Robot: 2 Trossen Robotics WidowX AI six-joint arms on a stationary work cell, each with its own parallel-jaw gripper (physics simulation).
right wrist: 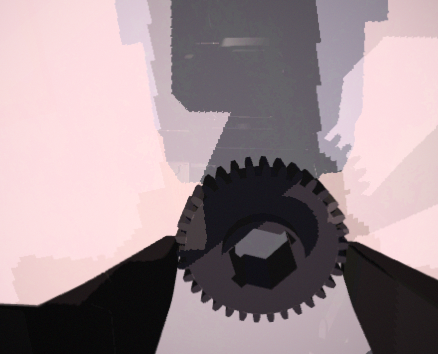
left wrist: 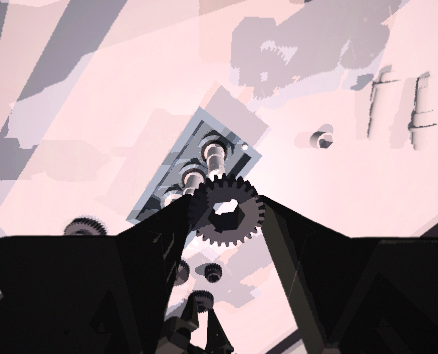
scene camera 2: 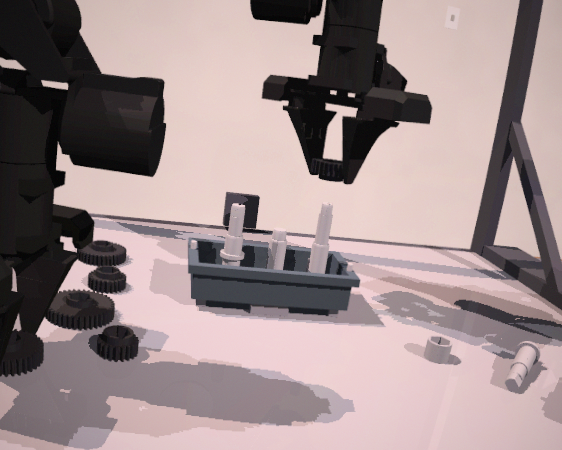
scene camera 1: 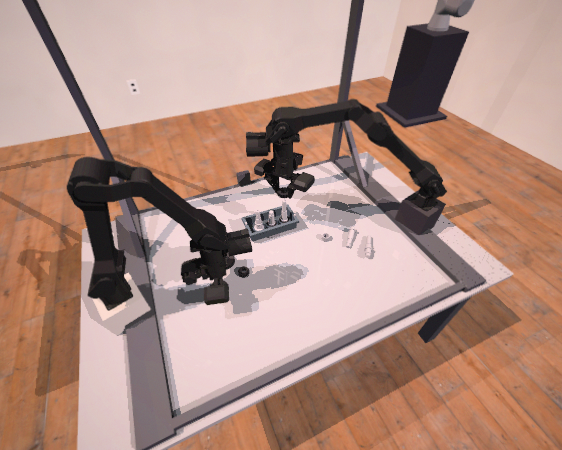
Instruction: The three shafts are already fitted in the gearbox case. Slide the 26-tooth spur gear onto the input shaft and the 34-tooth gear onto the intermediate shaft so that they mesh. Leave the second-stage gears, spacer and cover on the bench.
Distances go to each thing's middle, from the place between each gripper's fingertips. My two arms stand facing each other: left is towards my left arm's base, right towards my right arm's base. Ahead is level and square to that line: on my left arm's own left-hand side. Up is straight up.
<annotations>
The grey gearbox case [scene camera 2: 224,286] is 50 mm to the right of my left hand and 120 mm below it.
My right hand is 180 mm past the grey gearbox case, 220 mm to the right of it and 20 mm below it.
</annotations>
